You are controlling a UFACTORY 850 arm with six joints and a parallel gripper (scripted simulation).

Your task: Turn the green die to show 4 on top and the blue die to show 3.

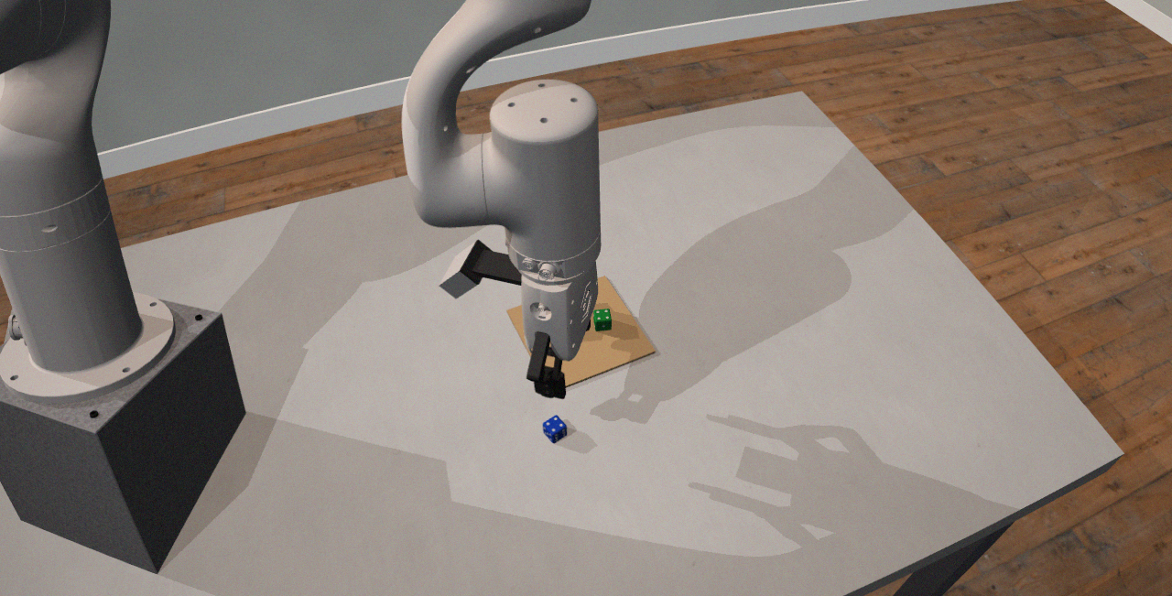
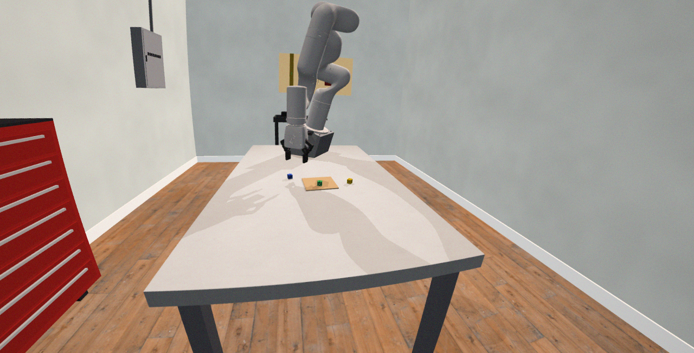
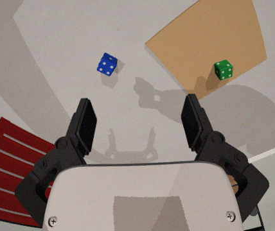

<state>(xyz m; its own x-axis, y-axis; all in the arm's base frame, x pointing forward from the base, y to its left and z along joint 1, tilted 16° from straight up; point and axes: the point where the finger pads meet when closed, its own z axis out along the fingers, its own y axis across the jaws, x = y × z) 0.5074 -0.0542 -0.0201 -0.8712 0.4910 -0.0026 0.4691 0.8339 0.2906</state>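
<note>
My gripper is now 20 mm past the blue die, 30 mm to the left of it and 90 mm above it. Round my hand: tan mat 40 mm ahead, 110 mm to the left, 100 mm below; yellow die 30 mm ahead, 240 mm to the left, 90 mm below; green die 70 mm ahead, 110 mm to the left, 90 mm below.
</note>
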